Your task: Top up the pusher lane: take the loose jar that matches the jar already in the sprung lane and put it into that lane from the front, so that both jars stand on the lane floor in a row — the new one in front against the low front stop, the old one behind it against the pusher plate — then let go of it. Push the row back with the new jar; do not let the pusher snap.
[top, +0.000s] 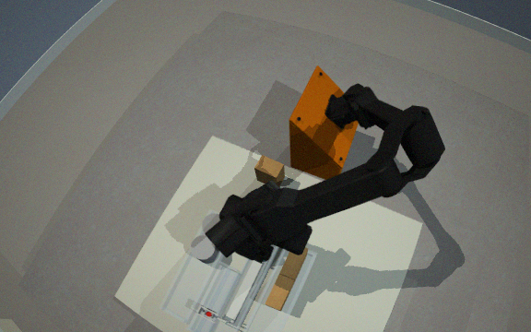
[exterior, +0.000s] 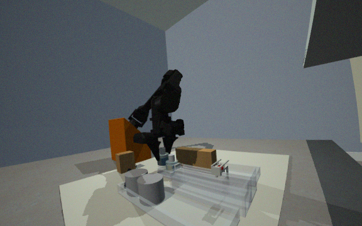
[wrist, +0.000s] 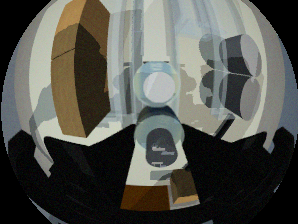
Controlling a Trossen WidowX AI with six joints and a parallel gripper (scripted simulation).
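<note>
Right now the clear sprung lane is 17 cm ahead of my gripper tip, 4 cm to the right of it and 3 cm below it. From my gripper tip the other things lie so: brown box 16 cm behind, 5 cm to the right, 2 cm below.
</note>
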